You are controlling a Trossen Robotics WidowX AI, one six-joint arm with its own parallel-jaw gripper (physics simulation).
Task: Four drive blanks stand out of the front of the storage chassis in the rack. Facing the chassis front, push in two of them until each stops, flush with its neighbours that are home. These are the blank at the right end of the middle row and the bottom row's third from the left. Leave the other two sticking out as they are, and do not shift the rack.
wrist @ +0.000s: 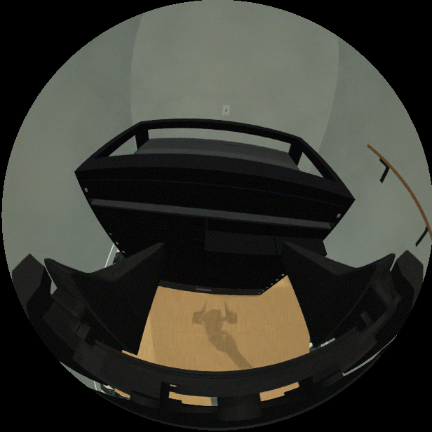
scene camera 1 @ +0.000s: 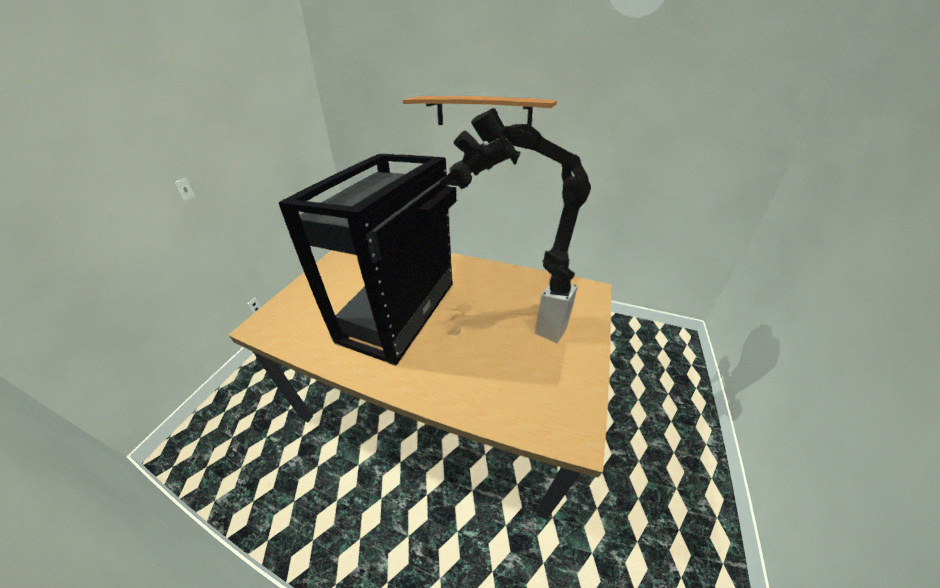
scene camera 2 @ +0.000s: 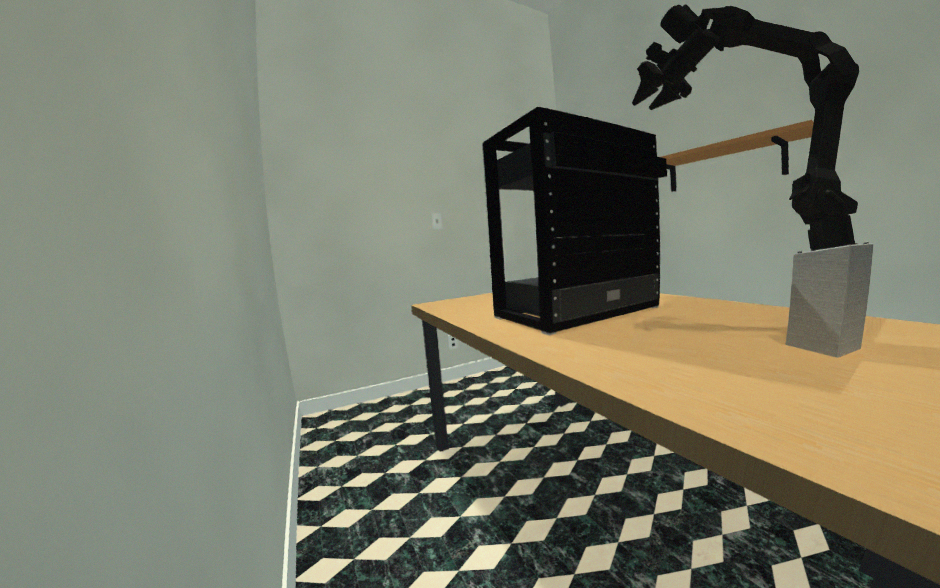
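Seen in the pictures: gripper, fingertip midpoint: (scene camera 1: pixel 445 177) (scene camera 2: pixel 641 106); arm's base at its link origin: (scene camera 1: pixel 560 290) (scene camera 2: pixel 834 248).
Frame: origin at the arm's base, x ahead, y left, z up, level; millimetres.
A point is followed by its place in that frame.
Observation:
The black rack (scene camera 1: pixel 384 291) @(z 114, x 465, y 361 mm) (scene camera 2: pixel 546 242) @(z 36, x 467, y 391 mm) (wrist: pixel 215 165) stands upright on the table. The dark storage chassis (scene camera 1: pixel 398 239) @(z 240, x 456, y 267 mm) (scene camera 2: pixel 589 152) @(z 272, x 456, y 237 mm) (wrist: pixel 145 225) is in its upper part, front toward the arm. Protruding blanks (scene camera 1: pixel 438 201) @(z 281, x 433, y 62 mm) (scene camera 2: pixel 661 167) @(z 251, x 436, y -50 mm) (wrist: pixel 240 241) form a dark block on the right half of the chassis front. A seam divides the block in the wrist view. Black-on-black shading hides the lower blanks, so I cannot tell their depths. My gripper (scene camera 1: pixel 447 182) @(z 386, x 371, y 116 mm) (scene camera 2: pixel 642 105) @(z 386, x 371, y 116 mm) (wrist: pixel 224 250) is open and empty, tilted down in front of the rack's upper part, apart from the blanks in scene view 2.
The wooden table (scene camera 1: pixel 499 388) @(z -208, x 101, y 329 mm) (scene camera 2: pixel 720 388) @(z -208, x 47, y 359 mm) (wrist: pixel 175 340) carries the rack and the arm's grey pedestal (scene camera 1: pixel 554 318) @(z -92, x -3, y 51 mm) (scene camera 2: pixel 817 298) @(z -98, x 10, y 48 mm). A grey panel (scene camera 2: pixel 589 298) @(z -127, x 471, y 244 mm) fills the rack's bottom. A wooden wall shelf (scene camera 1: pixel 478 101) (scene camera 2: pixel 734 144) is behind the arm.

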